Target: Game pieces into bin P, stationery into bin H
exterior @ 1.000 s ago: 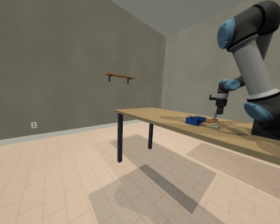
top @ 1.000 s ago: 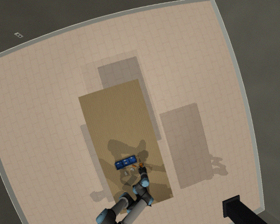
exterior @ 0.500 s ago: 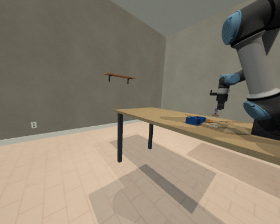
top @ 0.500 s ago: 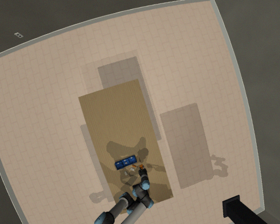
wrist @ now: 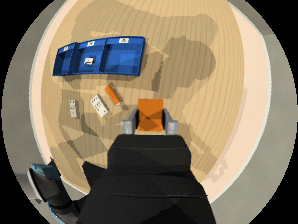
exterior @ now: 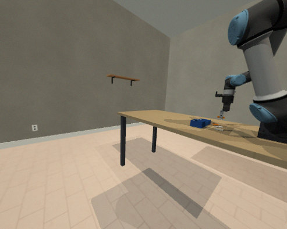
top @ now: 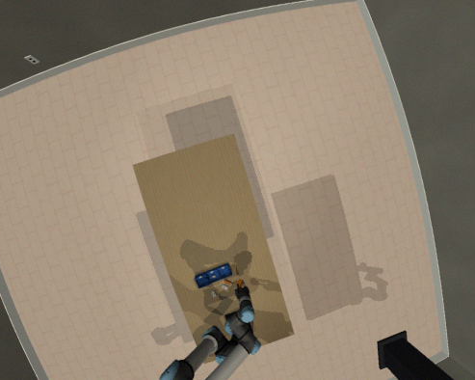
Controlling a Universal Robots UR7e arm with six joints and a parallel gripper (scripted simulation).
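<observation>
Now: hand 9 cm to the right of the orange stick and 7 cm above it. Also, from my hand: orange block 1 cm below.
</observation>
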